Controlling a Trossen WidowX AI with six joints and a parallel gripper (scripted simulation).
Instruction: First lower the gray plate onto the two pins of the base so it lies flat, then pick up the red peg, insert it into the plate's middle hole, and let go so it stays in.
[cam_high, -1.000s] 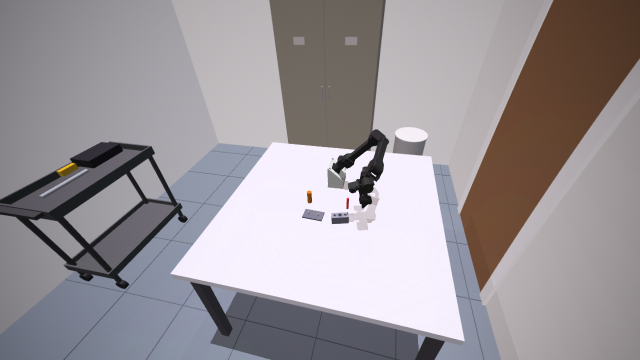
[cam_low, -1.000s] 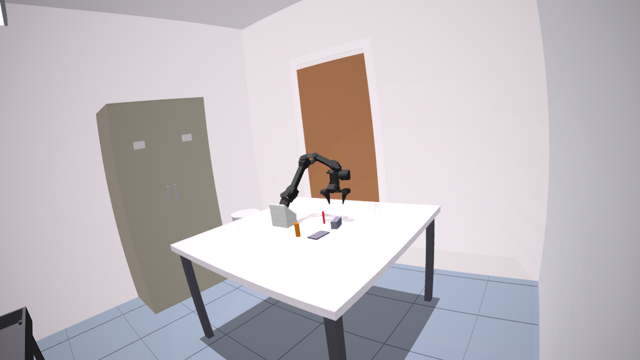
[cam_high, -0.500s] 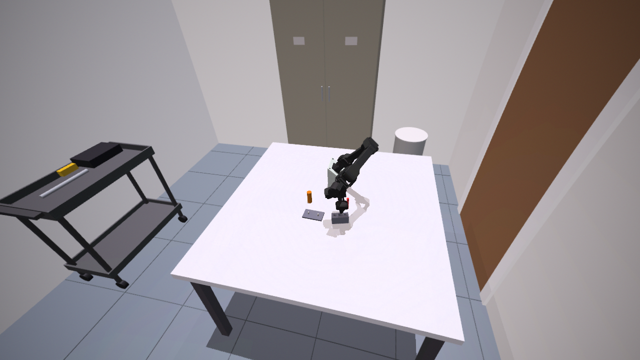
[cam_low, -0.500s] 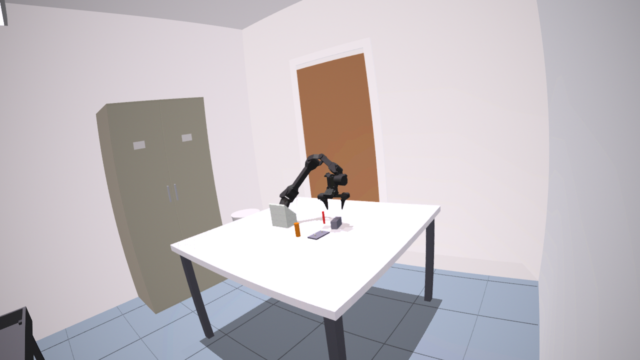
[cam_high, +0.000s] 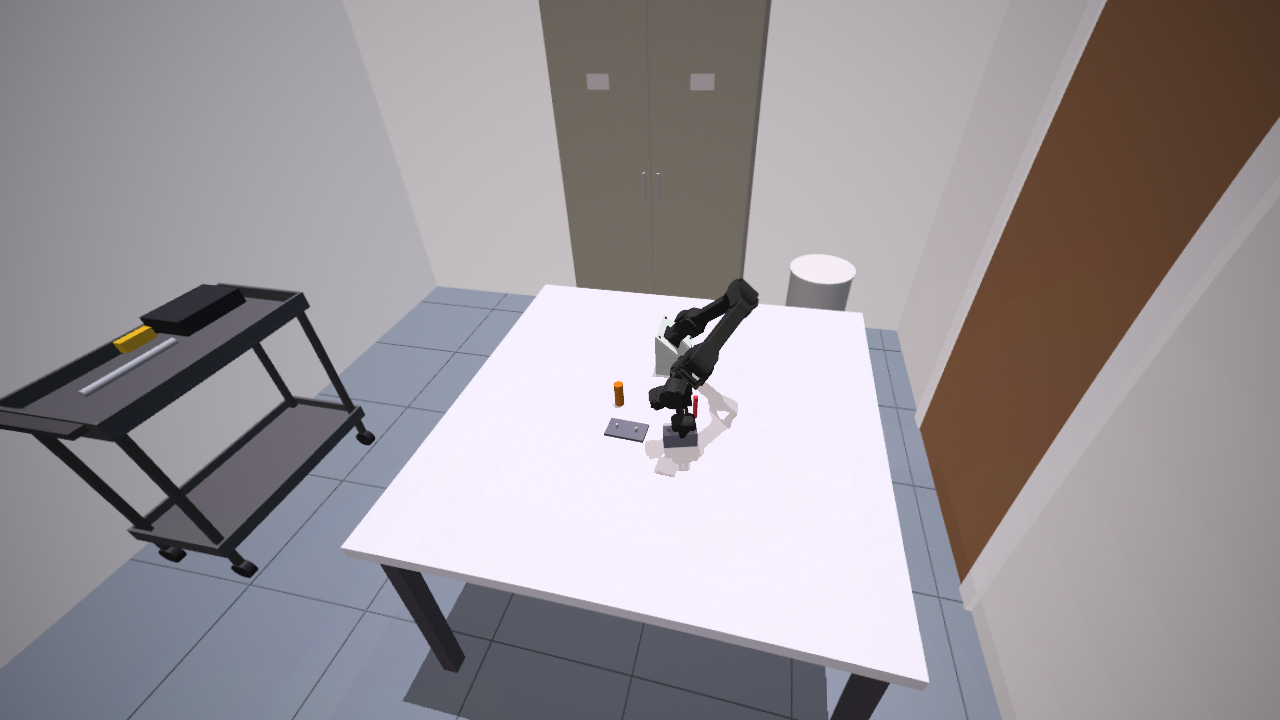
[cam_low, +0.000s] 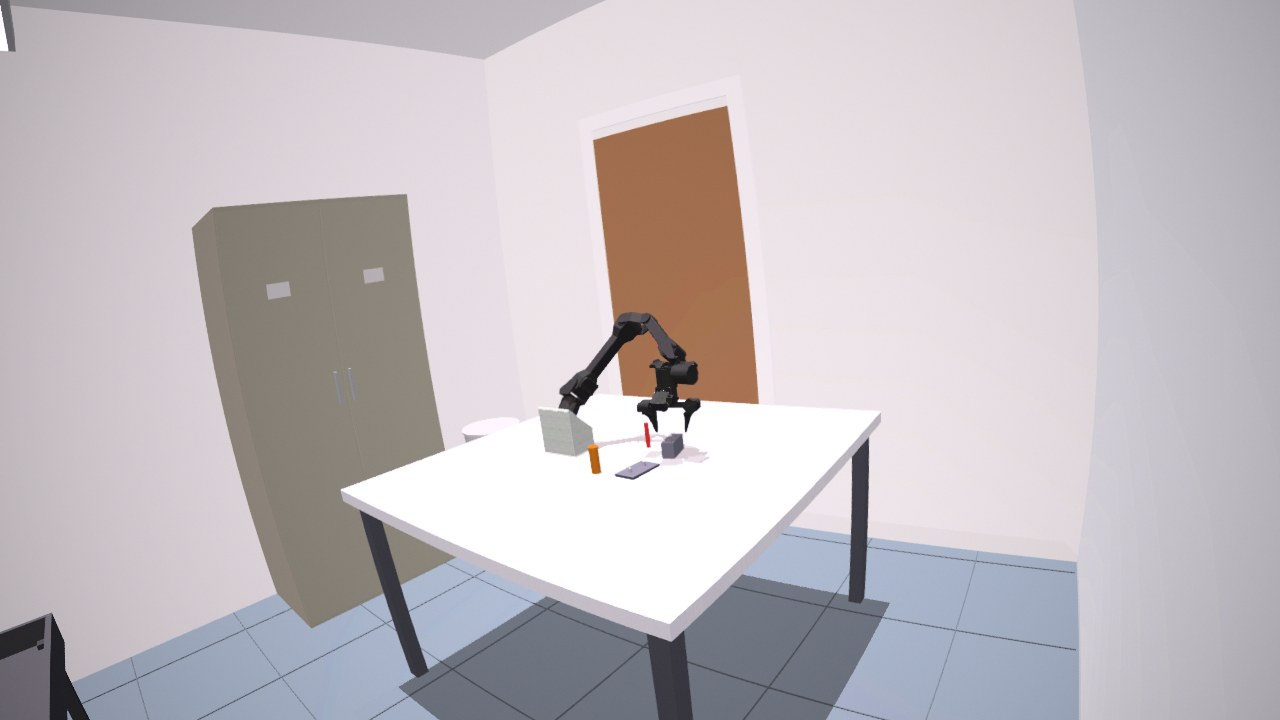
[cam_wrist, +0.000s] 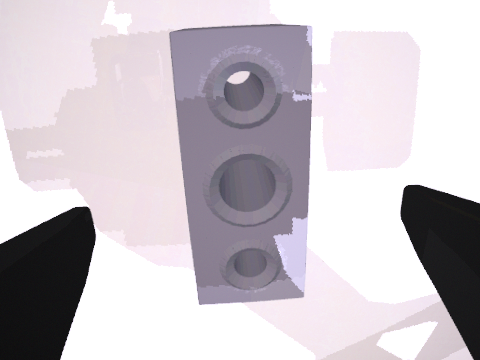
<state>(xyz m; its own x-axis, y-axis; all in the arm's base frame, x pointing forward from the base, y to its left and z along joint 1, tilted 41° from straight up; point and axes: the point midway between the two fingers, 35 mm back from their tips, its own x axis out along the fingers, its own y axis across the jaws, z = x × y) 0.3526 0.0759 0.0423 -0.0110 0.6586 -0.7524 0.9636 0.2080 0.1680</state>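
Right now my gripper tip is 30 mm above the gray plate. The rest, counted from my gripper tip: base: 160 mm to the right, 60 mm below, 20 mm behind; then orange cylinder: 210 mm to the right, 130 mm behind, 30 mm below; then red peg: 110 mm behind, 30 mm to the left, 30 mm below.
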